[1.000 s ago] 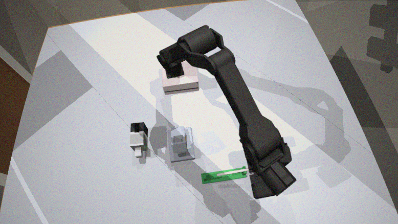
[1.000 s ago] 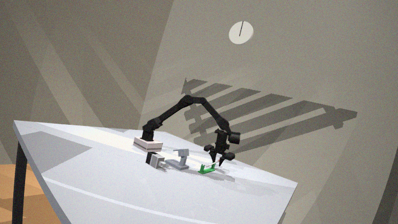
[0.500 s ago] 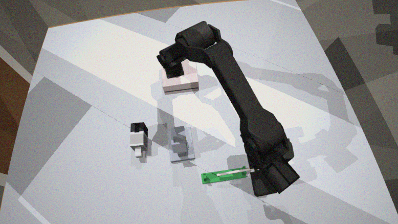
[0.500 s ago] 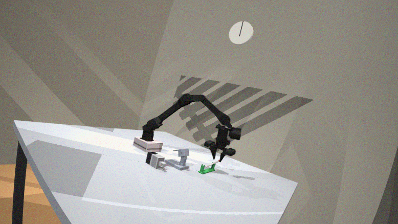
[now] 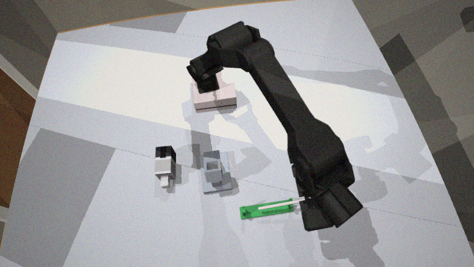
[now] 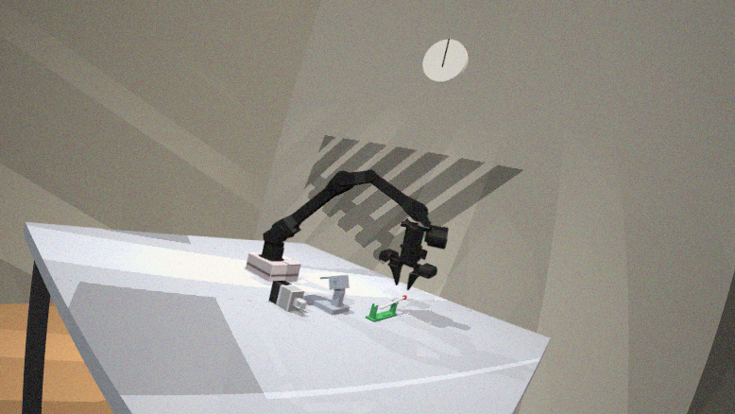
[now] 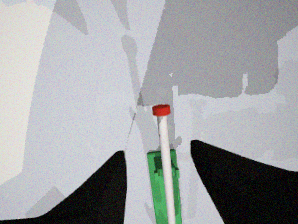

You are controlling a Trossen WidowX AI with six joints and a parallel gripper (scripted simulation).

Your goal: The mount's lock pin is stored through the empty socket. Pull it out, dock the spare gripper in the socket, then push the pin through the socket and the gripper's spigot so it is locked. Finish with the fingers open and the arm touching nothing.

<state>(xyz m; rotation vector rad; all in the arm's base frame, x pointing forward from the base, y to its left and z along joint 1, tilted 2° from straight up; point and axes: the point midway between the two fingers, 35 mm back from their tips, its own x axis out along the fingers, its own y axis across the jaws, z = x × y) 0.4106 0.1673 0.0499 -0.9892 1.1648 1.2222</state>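
The green cradle is 100 mm to the right of my gripper tip and 60 mm below it. Also, from my gripper tip: grey mount 130 mm behind, 210 mm to the right, 30 mm below; then spare gripper 180 mm behind, 340 mm to the right, 60 mm below.
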